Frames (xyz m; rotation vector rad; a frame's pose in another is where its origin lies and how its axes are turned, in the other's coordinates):
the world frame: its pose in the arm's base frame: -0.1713 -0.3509 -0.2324 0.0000 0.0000 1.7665
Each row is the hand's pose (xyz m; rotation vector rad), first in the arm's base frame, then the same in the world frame.
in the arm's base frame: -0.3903 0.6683 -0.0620 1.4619 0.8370 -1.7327
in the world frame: 1.0423 0.0166 0.1704 -1.6228 0.6169 1.8633
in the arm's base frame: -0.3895 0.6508 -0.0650 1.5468 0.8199 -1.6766
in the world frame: 1.0250 0.0192 0.1674 -1.6749 0.7000 1.8318
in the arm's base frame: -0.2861 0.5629 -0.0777 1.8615 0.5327 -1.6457
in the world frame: 0.9187 -0.0651 0.1547 -1.5973 1.1034 1.6568
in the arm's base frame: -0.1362 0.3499 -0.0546 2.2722 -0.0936 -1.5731
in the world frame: 0.6806 -0.1707 0.1778 -1.2832 1.7008 1.3166
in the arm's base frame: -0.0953 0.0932 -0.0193 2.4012 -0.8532 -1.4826
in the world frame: 0.4208 -0.1609 0.2131 -0.7651 2.1213 1.0282
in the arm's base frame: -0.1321 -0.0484 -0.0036 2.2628 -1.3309 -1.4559
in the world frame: 0.2891 -0.0973 0.2288 -0.3543 2.2545 0.9444
